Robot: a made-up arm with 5 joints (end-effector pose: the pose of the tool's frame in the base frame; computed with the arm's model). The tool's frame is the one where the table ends. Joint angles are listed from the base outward.
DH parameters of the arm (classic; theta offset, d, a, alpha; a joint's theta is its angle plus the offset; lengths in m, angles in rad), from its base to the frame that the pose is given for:
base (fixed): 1.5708 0.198 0 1.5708
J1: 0 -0.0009 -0.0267 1.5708
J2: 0 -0.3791 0.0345 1.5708
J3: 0 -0.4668 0.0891 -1.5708
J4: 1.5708 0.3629 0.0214 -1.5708
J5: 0 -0.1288 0.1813 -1.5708
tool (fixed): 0 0.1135 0 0
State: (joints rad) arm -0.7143 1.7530 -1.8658 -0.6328 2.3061
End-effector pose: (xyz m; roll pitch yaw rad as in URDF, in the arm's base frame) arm 0.2518 0.1177 0.8211 2.7824 1.0526 2.9519
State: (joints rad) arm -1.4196 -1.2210 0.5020 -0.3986 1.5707
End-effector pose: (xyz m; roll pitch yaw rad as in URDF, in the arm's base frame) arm 0.0208 0.1836 -0.0964 0.0200 0.0311 2.0401
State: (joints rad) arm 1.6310 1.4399 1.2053 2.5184 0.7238
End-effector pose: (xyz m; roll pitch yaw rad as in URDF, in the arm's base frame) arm -0.0732 -0.3502 -0.3397 -2.1340 -0.6733 -1.0649
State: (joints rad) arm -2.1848 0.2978 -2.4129 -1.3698 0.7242
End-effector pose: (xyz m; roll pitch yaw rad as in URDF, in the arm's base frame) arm 0.3386 0.5913 -0.0509 -0.3407 -0.9469 1.8254
